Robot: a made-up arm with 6 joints. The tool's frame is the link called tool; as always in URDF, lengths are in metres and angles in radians.
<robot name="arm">
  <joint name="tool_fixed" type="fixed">
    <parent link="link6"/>
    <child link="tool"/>
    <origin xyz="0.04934 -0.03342 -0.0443" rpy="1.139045 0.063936 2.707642"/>
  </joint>
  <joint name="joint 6" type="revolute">
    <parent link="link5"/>
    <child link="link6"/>
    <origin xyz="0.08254 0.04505 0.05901" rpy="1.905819 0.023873 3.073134"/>
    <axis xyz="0 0 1"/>
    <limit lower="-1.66" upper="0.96"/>
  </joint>
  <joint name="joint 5" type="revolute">
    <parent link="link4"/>
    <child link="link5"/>
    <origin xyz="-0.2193 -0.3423 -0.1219" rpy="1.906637 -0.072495 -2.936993"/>
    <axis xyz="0 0 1"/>
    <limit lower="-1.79" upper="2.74"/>
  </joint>
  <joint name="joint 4" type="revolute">
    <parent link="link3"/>
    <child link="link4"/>
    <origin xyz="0.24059 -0.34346 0.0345" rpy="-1.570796 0 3.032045"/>
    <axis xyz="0 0 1"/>
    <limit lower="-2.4" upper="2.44"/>
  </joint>
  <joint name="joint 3" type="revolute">
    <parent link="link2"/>
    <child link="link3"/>
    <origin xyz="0.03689 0.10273 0.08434" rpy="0 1.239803 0"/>
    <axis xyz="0 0 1"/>
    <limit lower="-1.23" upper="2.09"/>
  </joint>
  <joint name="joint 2" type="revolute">
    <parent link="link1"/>
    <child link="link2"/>
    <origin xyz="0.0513 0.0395 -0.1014" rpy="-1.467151 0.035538 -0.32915"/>
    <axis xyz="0 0 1"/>
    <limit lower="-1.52" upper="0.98"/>
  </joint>
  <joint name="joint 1" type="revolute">
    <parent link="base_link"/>
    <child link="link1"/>
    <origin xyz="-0.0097 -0.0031 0.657" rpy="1.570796 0 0"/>
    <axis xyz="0 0 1"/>
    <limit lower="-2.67" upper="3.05"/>
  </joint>
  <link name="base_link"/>
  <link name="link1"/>
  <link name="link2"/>
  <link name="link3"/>
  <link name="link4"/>
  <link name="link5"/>
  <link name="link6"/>
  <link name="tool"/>
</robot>
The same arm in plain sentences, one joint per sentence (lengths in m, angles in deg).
The arm has six revolute joints in a row. What follows holds with every joint at zero, and every direction is one of the base frame's. The first joint is mounted 0.0097 m along -x and 0.0031 m along -y and 0.657 m along +z from the base frame's origin and turns about -y, from -152.98 to 174.75 deg. The second joint is mounted 0.0513 m along +x and 0.1014 m along +y and 0.0395 m along +z from the first joint and turns about the direction (0.324983, -0.103395, 0.940051), from -87.09 to 56.15 deg. The third joint is mounted 0.0623 m along +x and 0.0947 m along +y and 0.0786 m along +z from the second joint and turns about +x, from -70.47 to 119.75 deg. The fourth joint is mounted 0.0345 m along +x and 0.3151 m along -y and 0.2767 m along -z from the third joint and turns about -y, from -137.51 to 139.8 deg. The fifth joint is mounted 0.3423 m along +x and 0.1219 m along +y and 0.2193 m along -z from the fourth joint and turns about the direction (-0.919591, 0.328697, -0.215198), from -102.56 to 156.99 deg. The sixth joint is mounted 0.0527 m along -x and 0.029 m along -y and 0.0933 m along -z from the fifth joint and turns about -y, from -95.11 to 55 deg. The tool frame, which is the frame that the pose is given for, is mounted 0.0227 m along +x and 0.0443 m along +y and 0.0551 m along +z from the sixth joint; its axes are the base frame's turned by roll -40.04, pitch 76.37 and yaw 164.27 deg (as in URDF: about the fixed x, then y, then z).
